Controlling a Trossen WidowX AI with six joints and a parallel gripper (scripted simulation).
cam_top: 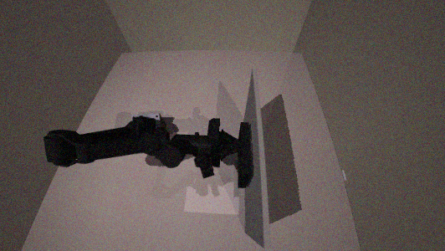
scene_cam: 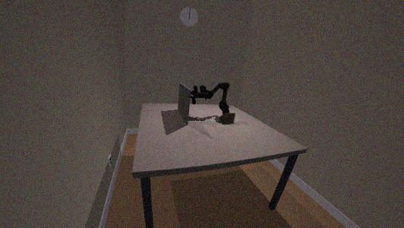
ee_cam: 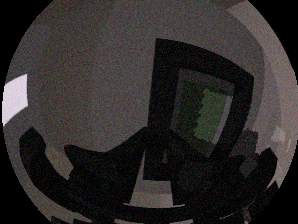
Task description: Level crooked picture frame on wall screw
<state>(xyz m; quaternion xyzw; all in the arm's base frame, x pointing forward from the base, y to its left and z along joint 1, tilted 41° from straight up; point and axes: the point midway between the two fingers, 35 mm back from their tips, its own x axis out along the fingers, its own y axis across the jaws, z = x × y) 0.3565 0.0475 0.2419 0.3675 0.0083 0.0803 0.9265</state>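
Now: gripper tip 5 cm above the picture frame, 1 cm to the left of it and 1 cm short of it. The rest, counted from my gripper tip: wall panel (7 cm below, 2 cm ahead).
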